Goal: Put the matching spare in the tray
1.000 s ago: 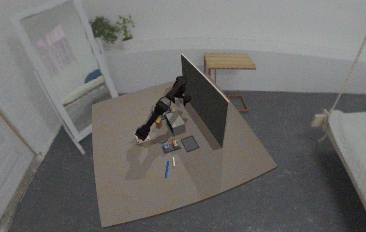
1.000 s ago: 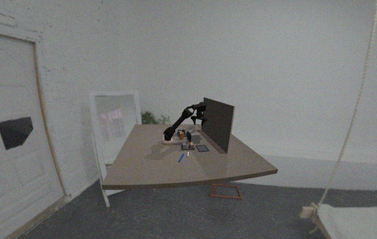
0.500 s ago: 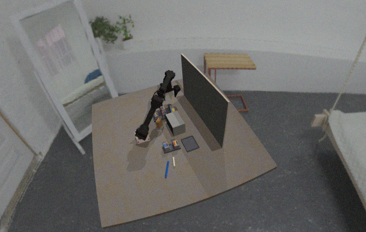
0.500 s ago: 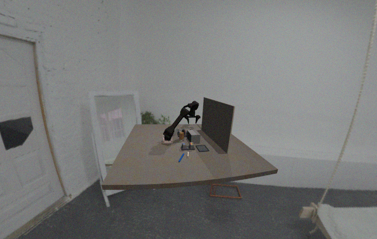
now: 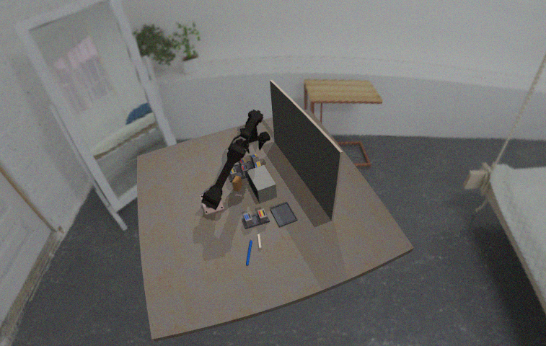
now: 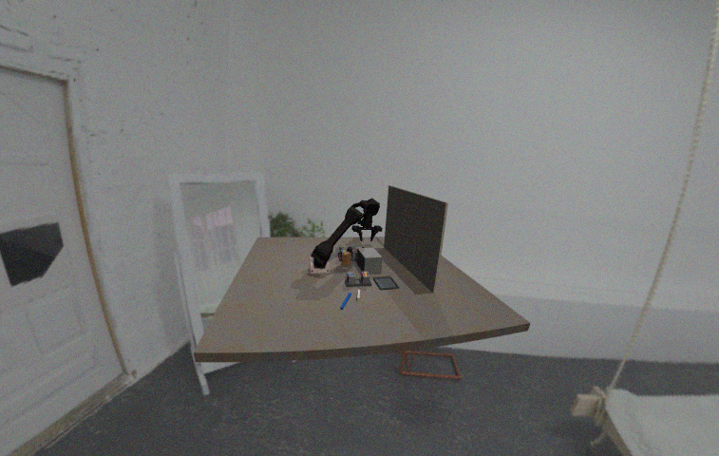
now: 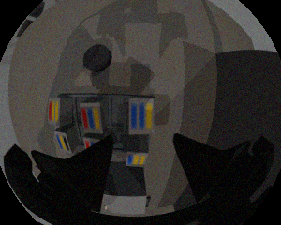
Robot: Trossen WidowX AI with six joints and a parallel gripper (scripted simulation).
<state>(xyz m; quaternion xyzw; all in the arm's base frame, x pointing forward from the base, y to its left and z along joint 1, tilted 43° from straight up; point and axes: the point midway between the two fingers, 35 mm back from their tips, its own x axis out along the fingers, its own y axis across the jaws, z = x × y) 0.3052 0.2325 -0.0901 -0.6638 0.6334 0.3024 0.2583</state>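
My gripper tip is now 1 cm to the right of the spare and 5 cm above it. Round my gripper tip: grey mounted unit (2 cm behind, 20 cm to the right, 5 cm below); brown block (15 cm behind, 15 cm to the right, 6 cm below); dark round thing (8 cm behind, 9 cm to the left, 9 cm below).
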